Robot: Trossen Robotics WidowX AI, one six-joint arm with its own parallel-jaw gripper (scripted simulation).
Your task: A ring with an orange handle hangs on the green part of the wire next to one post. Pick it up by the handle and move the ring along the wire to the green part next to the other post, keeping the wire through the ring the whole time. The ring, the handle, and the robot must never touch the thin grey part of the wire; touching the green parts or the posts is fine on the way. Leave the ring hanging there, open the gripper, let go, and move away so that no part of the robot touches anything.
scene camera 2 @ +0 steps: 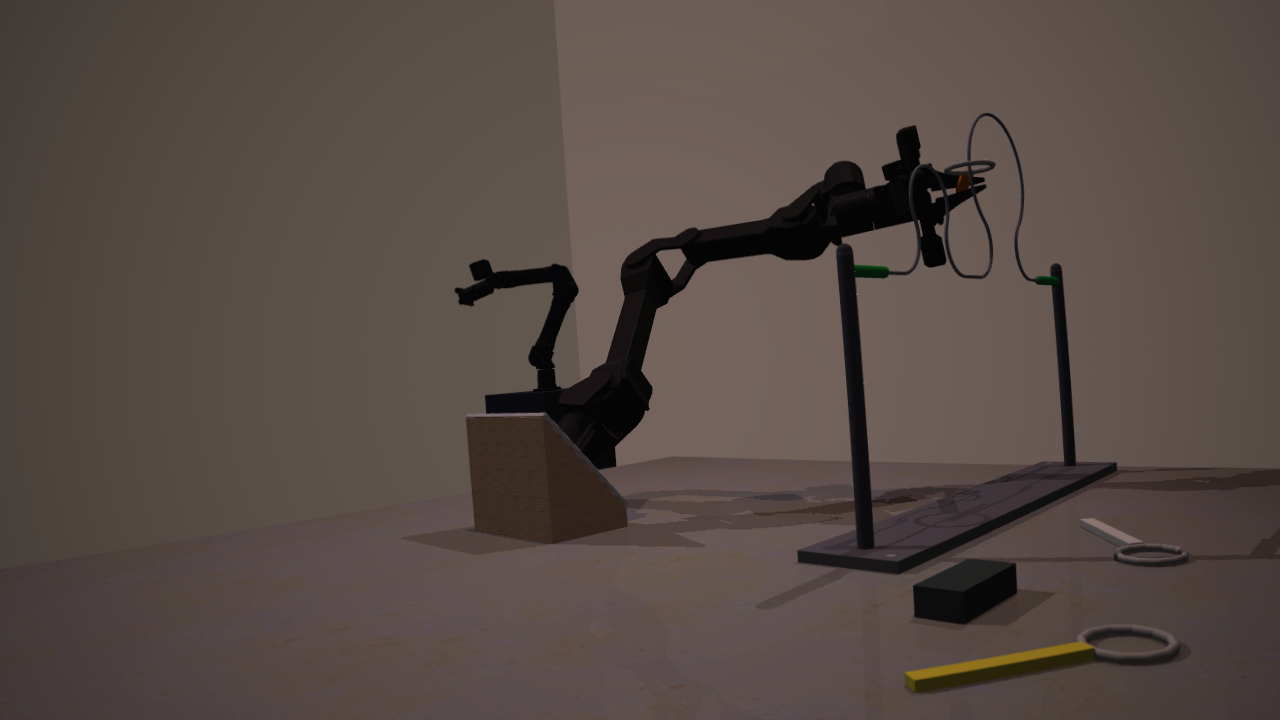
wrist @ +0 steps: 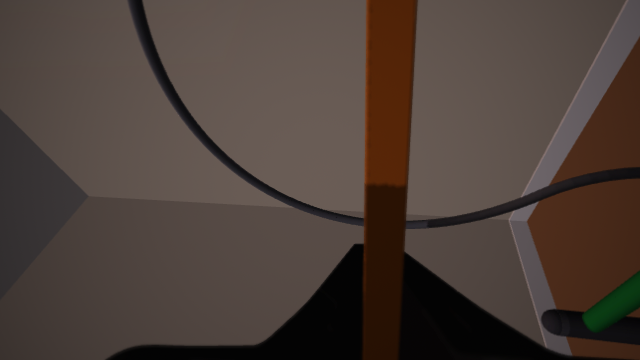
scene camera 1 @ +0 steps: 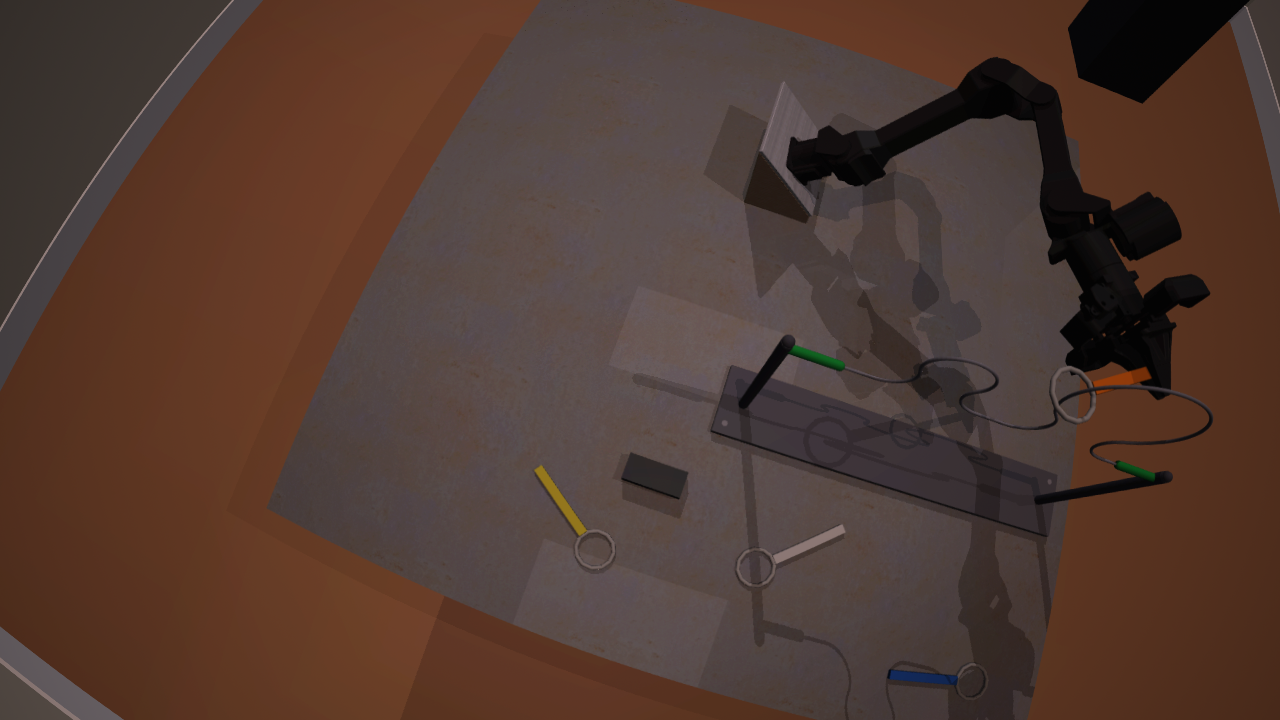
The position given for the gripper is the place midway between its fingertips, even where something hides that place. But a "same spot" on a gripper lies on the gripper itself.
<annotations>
The gripper shows in scene camera 2, in the wrist view and in scene camera 1 (1164,397). A black block shows in scene camera 2 and in scene camera 1; in the wrist view it is out of frame. One and the same spot on the gripper: (wrist: 432,312) is (scene camera 2: 955,193). The same spot on the black block: (scene camera 1: 639,470) is (scene camera 2: 953,582).
</annotations>
